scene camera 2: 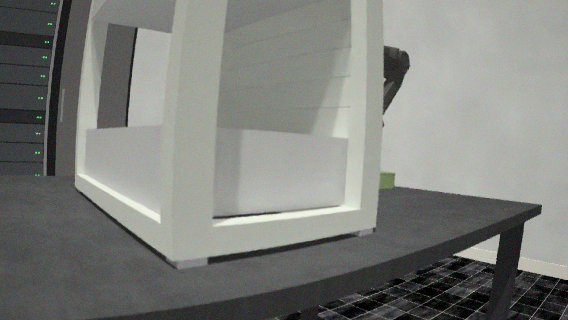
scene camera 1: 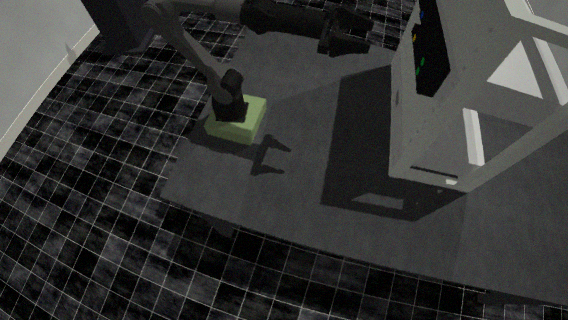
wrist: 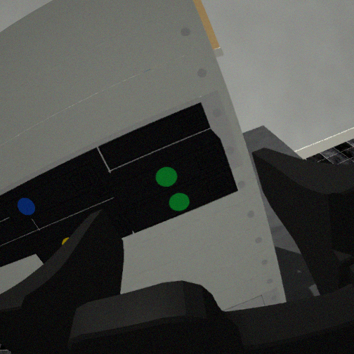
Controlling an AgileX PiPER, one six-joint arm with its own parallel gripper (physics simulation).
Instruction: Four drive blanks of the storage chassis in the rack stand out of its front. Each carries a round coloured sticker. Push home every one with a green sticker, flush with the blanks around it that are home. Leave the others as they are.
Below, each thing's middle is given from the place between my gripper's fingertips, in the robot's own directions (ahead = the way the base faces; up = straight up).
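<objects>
There is the pale rack (scene camera 2: 263, 113), and my gripper is 14 cm above it and 14 cm to the right of it, while still 32 cm short of it.
</objects>
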